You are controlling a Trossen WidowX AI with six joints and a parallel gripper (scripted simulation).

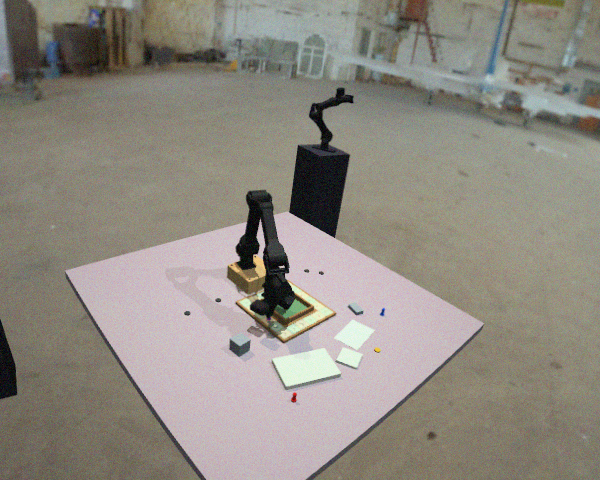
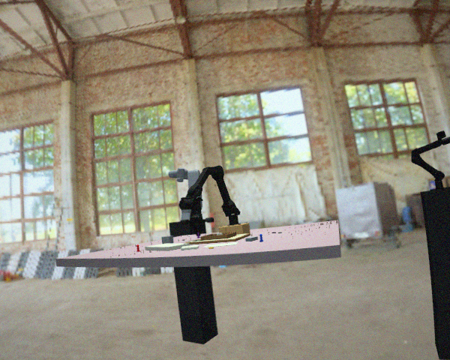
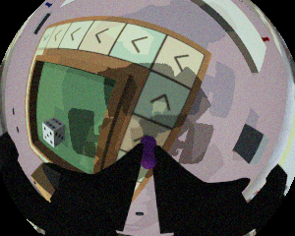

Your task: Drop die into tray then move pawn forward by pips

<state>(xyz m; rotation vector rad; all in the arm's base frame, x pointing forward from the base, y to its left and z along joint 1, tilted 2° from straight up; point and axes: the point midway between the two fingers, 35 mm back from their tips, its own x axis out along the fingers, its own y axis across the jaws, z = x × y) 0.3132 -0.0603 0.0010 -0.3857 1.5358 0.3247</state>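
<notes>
The purple pawn is 10 mm above my gripper tip. Round my gripper tip: grey cube: 80 mm ahead, 160 mm to the right, 10 mm below; white die: 60 mm behind, 110 mm to the left, 10 mm below; red pawn: 360 mm ahead, 110 mm to the right, 20 mm below.
</notes>
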